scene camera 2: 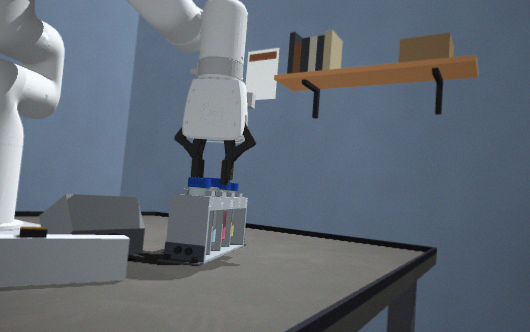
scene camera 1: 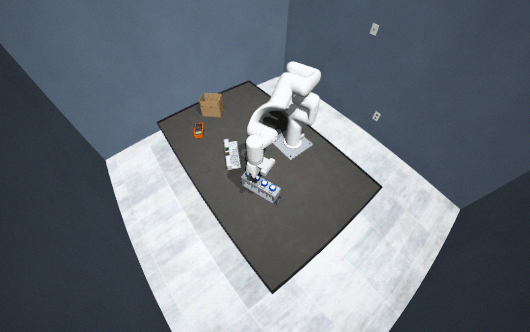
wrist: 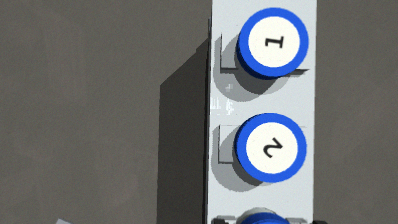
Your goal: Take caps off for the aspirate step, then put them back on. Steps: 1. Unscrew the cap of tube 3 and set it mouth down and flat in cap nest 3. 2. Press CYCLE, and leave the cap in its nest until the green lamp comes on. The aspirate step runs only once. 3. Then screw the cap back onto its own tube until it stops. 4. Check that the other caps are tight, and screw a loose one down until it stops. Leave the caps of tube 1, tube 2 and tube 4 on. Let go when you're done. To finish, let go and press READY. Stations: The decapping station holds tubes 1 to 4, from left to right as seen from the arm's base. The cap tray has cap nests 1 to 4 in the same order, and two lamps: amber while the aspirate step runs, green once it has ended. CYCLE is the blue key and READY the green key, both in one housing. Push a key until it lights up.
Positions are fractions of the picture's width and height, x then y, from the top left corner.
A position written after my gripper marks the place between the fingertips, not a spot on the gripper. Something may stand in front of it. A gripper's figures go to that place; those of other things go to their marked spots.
Scene:
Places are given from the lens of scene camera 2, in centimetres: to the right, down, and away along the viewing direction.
my gripper (scene camera 2: 0.40,0.55): -9, 3, 65
grey key housing (scene camera 2: 0.14,0.65): -25, 6, 52

